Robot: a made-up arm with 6 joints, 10 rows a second.
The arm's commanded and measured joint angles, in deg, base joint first. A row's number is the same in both.
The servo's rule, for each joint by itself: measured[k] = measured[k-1] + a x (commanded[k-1-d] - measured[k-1]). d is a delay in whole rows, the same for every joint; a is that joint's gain. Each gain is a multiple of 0.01, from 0.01 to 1. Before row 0 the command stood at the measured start. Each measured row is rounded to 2 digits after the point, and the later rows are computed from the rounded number. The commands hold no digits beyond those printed.
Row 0, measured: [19.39, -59.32, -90.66, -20.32, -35.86, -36.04]
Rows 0 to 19, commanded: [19.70, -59.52, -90.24, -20.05, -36.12, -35.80]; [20.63, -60.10, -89.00, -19.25, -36.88, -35.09]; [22.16, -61.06, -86.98, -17.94, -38.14, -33.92]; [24.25, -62.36, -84.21, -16.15, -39.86, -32.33]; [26.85, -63.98, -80.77, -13.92, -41.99, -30.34]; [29.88, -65.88, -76.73, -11.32, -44.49, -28.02]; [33.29, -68.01, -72.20, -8.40, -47.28, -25.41]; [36.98, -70.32, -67.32, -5.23, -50.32, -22.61]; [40.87, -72.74, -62.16, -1.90, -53.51, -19.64]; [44.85, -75.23, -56.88, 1.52, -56.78, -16.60]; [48.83, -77.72, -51.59, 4.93, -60.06, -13.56]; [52.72, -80.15, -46.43, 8.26, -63.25, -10.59]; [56.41, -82.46, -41.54, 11.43, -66.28, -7.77]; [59.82, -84.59, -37.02, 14.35, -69.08, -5.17]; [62.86, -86.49, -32.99, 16.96, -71.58, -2.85]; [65.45, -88.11, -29.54, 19.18, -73.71, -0.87]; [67.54, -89.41, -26.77, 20.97, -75.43, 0.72]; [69.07, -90.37, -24.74, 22.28, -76.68, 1.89]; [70.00, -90.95, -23.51, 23.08, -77.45, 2.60]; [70.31, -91.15, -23.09, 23.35, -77.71, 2.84]
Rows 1 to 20, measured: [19.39, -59.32, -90.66, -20.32, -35.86, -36.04]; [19.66, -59.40, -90.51, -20.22, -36.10, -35.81]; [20.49, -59.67, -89.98, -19.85, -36.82, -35.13]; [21.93, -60.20, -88.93, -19.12, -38.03, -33.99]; [23.93, -61.02, -87.28, -17.99, -39.71, -32.43]; [26.44, -62.14, -85.00, -16.44, -41.81, -30.47]; [29.40, -63.56, -82.11, -14.49, -44.28, -28.17]; [32.75, -65.25, -78.64, -12.18, -47.04, -25.58]; [36.39, -67.18, -74.68, -9.54, -50.06, -22.79]; [40.24, -69.29, -70.30, -6.64, -53.23, -19.83]; [44.20, -71.55, -65.60, -3.54, -56.50, -16.79]; [48.18, -73.89, -60.70, -0.32, -59.78, -13.75]; [52.08, -76.27, -55.71, 2.94, -62.97, -10.78]; [55.80, -78.62, -50.75, 6.17, -66.02, -7.95]; [59.26, -80.89, -45.94, 9.28, -68.84, -5.34]; [62.36, -83.02, -41.41, 12.20, -71.36, -3.00]; [65.02, -84.95, -37.26, 14.85, -73.52, -1.00]; [67.19, -86.64, -33.59, 17.18, -75.28, 0.62]; [68.81, -88.06, -30.49, 19.12, -76.57, 1.81]; [69.83, -89.16, -28.05, 20.62, -77.38, 2.55]
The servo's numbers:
d 1
a 0.86 0.38 0.35 0.38 0.92 0.94

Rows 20 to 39, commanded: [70.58, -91.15, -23.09, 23.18, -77.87, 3.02]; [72.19, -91.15, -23.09, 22.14, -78.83, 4.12]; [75.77, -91.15, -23.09, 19.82, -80.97, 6.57]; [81.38, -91.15, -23.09, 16.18, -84.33, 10.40]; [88.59, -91.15, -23.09, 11.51, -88.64, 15.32]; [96.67, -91.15, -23.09, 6.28, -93.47, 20.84]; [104.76, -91.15, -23.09, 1.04, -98.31, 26.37]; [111.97, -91.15, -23.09, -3.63, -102.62, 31.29]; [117.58, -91.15, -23.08, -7.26, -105.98, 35.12]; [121.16, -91.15, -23.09, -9.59, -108.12, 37.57]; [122.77, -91.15, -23.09, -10.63, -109.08, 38.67]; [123.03, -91.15, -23.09, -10.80, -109.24, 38.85]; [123.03, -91.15, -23.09, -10.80, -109.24, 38.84]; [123.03, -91.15, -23.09, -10.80, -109.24, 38.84]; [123.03, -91.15, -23.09, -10.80, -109.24, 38.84]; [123.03, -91.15, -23.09, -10.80, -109.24, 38.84]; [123.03, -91.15, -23.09, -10.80, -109.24, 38.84]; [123.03, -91.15, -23.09, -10.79, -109.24, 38.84]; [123.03, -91.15, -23.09, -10.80, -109.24, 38.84]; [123.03, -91.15, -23.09, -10.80, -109.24, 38.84]
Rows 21 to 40, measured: [70.24, -89.92, -26.31, 21.66, -77.68, 2.82]; [70.53, -90.39, -25.18, 22.24, -77.85, 3.01]; [71.96, -90.68, -24.45, 22.20, -78.75, 4.05]; [75.24, -90.86, -23.97, 21.30, -80.79, 6.42]; [80.52, -90.97, -23.66, 19.35, -84.05, 10.16]; [87.46, -91.04, -23.46, 16.37, -88.27, 15.01]; [95.38, -91.08, -23.33, 12.54, -93.05, 20.49]; [103.45, -91.11, -23.25, 8.17, -97.89, 26.02]; [110.78, -91.13, -23.19, 3.69, -102.24, 30.97]; [116.63, -91.14, -23.15, -0.47, -105.68, 34.87]; [120.53, -91.14, -23.13, -3.94, -107.92, 37.41]; [122.46, -91.14, -23.12, -6.48, -108.99, 38.59]; [122.95, -91.14, -23.11, -8.12, -109.22, 38.83]; [123.02, -91.14, -23.10, -9.14, -109.24, 38.84]; [123.03, -91.14, -23.10, -9.77, -109.24, 38.84]; [123.03, -91.14, -23.10, -10.16, -109.24, 38.84]; [123.03, -91.14, -23.10, -10.40, -109.24, 38.84]; [123.03, -91.14, -23.10, -10.55, -109.24, 38.84]; [123.03, -91.14, -23.10, -10.64, -109.24, 38.84]; [123.03, -91.14, -23.10, -10.70, -109.24, 38.84]
